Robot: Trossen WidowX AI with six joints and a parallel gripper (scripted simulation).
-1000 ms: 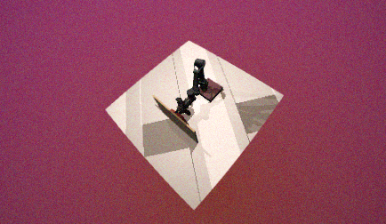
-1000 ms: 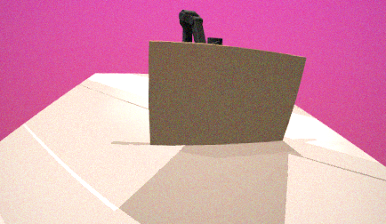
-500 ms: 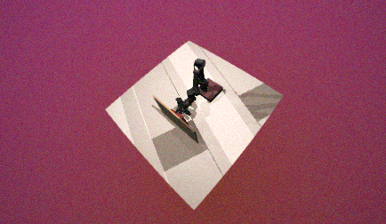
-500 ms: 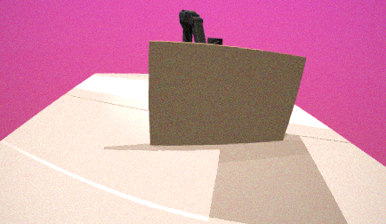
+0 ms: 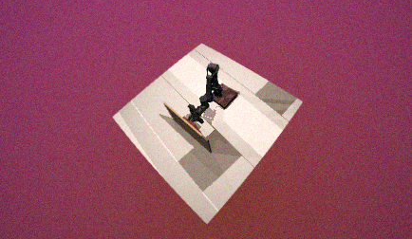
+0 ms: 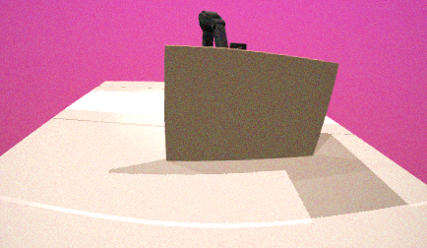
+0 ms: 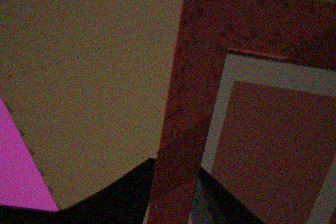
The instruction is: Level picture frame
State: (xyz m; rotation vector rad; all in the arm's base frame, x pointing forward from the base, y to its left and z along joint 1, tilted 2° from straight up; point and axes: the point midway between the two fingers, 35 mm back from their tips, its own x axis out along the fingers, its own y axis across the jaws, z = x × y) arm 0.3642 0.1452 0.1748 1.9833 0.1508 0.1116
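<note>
My gripper tip is 2 cm to the right of the picture frame and 5 cm above it. Also, from my gripper tip: wall panel 2 cm ahead, 1 cm to the left, 6 cm below.
</note>
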